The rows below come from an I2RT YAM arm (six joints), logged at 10 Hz.
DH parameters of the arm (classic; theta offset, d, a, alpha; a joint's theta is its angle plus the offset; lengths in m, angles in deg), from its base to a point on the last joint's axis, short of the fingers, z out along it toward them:
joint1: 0 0.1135 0.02 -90
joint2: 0 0 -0.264 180
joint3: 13.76 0 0.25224 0
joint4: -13.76 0 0.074 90
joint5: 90 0 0 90
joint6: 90 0.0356 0 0
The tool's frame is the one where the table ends.
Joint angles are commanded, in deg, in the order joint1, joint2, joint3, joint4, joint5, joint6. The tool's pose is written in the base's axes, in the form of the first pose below.
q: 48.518, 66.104, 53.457, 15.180, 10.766, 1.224
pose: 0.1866 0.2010 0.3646 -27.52 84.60 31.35
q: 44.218, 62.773, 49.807, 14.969, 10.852, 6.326
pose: 0.1912 0.1767 0.3556 -20.64 87.12 31.74
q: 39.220, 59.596, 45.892, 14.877, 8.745, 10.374
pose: 0.1954 0.1525 0.3437 -15.64 89.06 32.33
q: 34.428, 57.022, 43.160, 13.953, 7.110, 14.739
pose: 0.1987 0.1308 0.3347 -10.02 91.03 32.92
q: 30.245, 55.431, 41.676, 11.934, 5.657, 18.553
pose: 0.2020 0.1137 0.3274 -5.07 93.44 33.20
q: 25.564, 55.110, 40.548, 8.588, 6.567, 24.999
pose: 0.2092 0.0956 0.3151 4.56 97.65 32.49
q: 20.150, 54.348, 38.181, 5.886, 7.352, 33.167
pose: 0.2134 0.0735 0.2979 17.00 100.74 32.36
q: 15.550, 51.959, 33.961, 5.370, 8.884, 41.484
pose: 0.2090 0.0524 0.2789 29.75 100.26 32.78
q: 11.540, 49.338, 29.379, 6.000, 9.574, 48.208
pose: 0.2017 0.0351 0.2602 39.86 98.25 33.52
